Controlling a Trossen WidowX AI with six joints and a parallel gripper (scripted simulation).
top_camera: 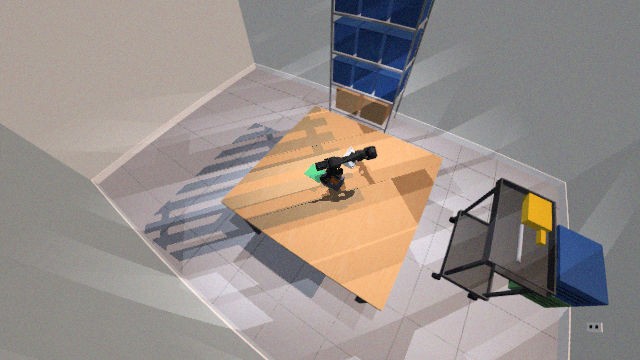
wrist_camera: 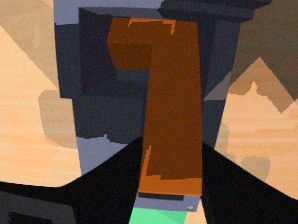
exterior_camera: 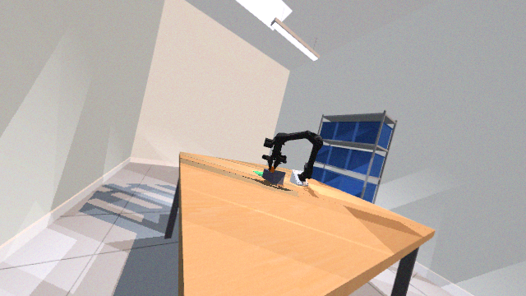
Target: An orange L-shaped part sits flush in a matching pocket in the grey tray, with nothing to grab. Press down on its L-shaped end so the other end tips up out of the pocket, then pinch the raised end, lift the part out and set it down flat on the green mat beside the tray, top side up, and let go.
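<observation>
My gripper tip is 3 cm past the green mat, 14 cm to the left of it and 8 cm above it. From my gripper tip the other things lie so: orange L-shaped part: 1 cm behind, 4 cm to the left, 3 cm below.
</observation>
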